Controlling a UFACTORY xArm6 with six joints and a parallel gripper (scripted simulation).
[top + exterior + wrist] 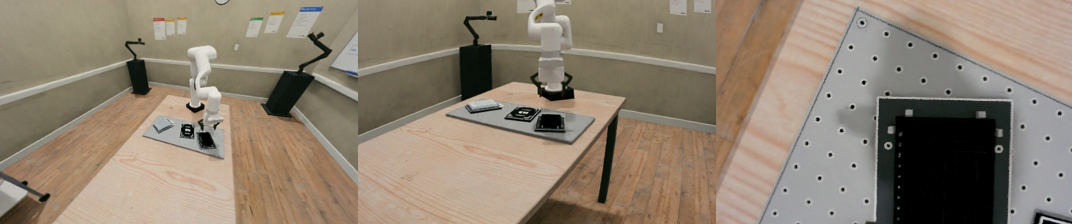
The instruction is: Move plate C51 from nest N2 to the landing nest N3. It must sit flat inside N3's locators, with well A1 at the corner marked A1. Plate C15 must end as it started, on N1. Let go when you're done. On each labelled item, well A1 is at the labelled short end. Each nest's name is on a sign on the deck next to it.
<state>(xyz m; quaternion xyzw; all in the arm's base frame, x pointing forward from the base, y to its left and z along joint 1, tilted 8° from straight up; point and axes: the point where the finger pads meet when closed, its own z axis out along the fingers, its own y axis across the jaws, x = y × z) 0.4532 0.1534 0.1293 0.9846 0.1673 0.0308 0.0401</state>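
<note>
My hand is 11 cm above the black plate. The rest, counted from my hand: pale plate (39 cm to the right, 12 cm below, 8 cm behind).
</note>
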